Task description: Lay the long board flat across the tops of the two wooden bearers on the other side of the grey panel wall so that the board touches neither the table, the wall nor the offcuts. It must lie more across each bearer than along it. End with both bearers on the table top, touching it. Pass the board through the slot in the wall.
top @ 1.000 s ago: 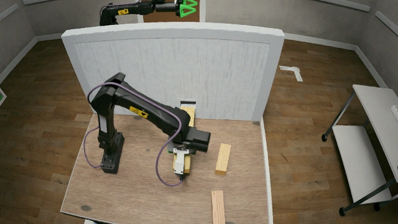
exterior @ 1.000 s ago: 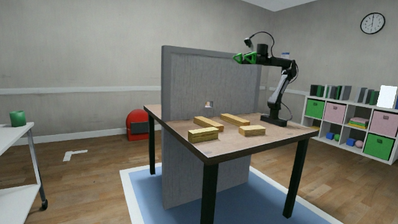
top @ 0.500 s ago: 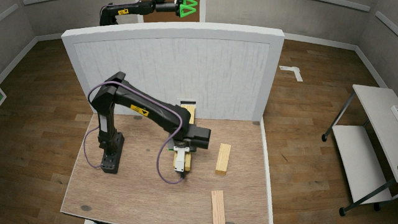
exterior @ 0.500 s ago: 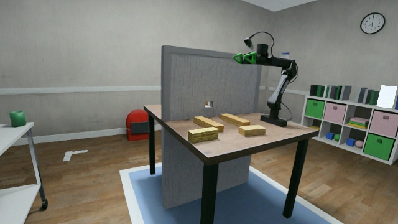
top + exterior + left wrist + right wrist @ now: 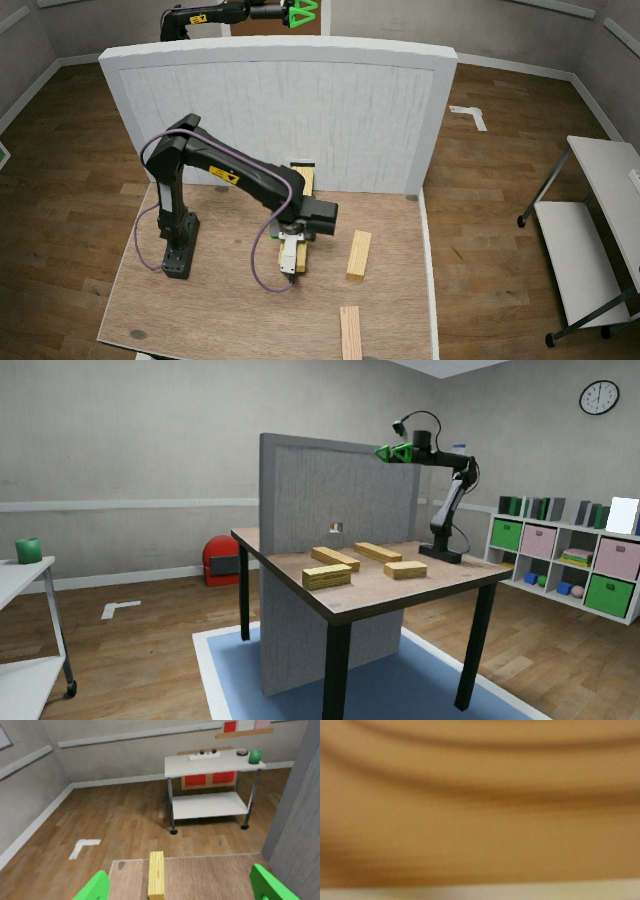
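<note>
Right now the long board is 50 mm to the left of my right hand.
</note>
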